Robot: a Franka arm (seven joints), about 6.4 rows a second.
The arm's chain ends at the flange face. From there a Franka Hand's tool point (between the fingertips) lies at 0.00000 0.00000 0.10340 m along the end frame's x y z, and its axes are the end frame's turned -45 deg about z.
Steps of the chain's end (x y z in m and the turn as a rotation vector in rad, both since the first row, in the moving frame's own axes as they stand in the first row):
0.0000 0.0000 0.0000 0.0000 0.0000 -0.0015
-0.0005 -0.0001 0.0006 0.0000 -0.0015 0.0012
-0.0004 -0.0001 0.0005 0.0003 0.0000 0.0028
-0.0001 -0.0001 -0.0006 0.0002 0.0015 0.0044
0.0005 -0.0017 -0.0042 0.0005 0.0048 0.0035
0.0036 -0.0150 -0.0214 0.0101 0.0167 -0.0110
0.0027 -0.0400 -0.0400 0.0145 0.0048 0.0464
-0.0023 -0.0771 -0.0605 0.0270 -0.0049 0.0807
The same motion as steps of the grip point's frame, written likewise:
0.0000 0.0000 0.0000 0.0000 0.0000 -0.0015
-0.0004 -0.0005 0.0006 0.0011 -0.0011 0.0012
-0.0002 -0.0004 0.0005 0.0002 0.0002 0.0028
0.0001 0.0000 -0.0006 -0.0009 0.0012 0.0044
0.0019 -0.0005 -0.0042 -0.0030 0.0037 0.0035
0.0151 -0.0076 -0.0214 -0.0047 0.0190 -0.0110
0.0316 -0.0271 -0.0400 0.0069 0.0136 0.0464
0.0546 -0.0584 -0.0605 0.0226 0.0156 0.0807

